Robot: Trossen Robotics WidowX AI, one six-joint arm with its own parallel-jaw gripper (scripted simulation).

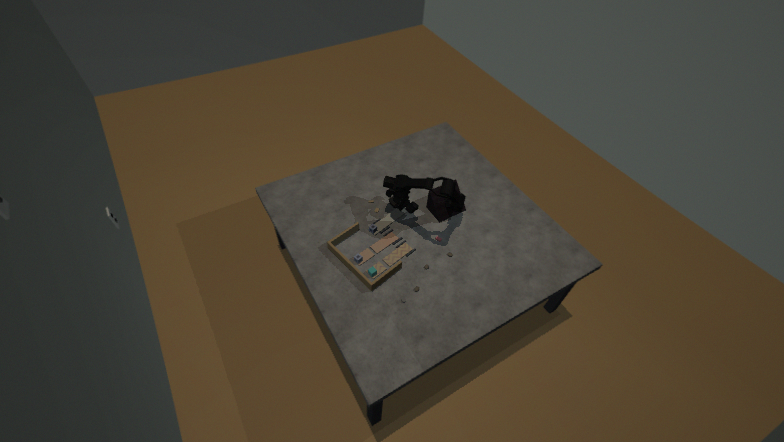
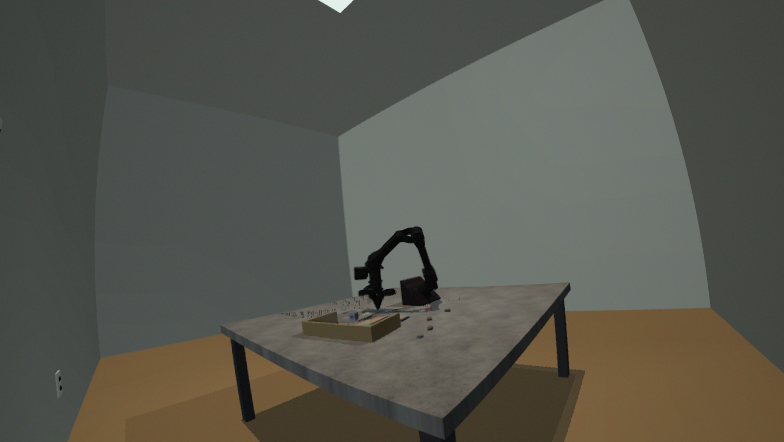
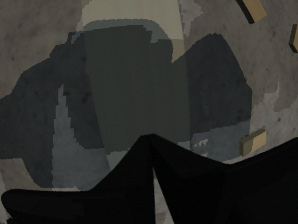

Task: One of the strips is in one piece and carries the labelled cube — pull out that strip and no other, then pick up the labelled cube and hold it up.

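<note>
My gripper (image 3: 148, 141) is visible to me, and so is a pale strip (image 3: 137, 69).
</note>
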